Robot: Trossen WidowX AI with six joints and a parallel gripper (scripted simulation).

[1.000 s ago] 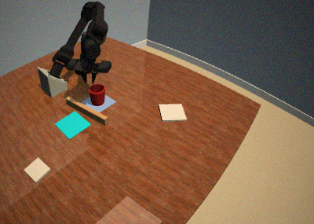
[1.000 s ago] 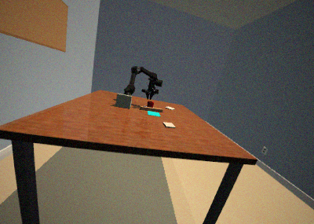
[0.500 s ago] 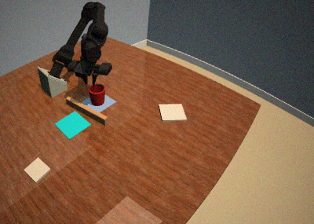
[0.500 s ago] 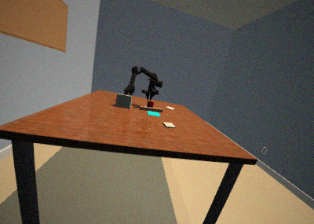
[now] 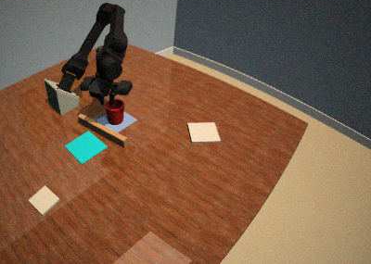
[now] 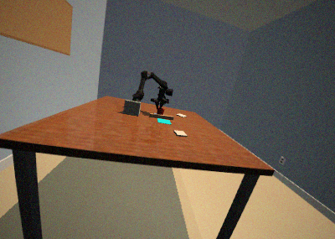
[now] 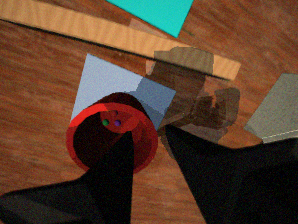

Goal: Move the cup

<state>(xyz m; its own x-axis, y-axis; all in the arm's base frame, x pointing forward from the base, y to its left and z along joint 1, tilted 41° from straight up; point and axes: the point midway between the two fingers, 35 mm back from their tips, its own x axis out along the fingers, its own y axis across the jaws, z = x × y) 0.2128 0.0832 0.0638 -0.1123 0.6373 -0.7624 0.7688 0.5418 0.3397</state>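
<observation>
Now: gripper tip 20 mm short of the red cup, 20 mm to the right of it and 30 mm above it. Round my gripper tip: low wooden bar: 50 mm ahead, 60 mm to the right, 60 mm below; teal pad: 80 mm ahead, 140 mm to the right, 70 mm below; light blue pad: 20 mm ahead, 20 mm to the left, 70 mm below.
</observation>
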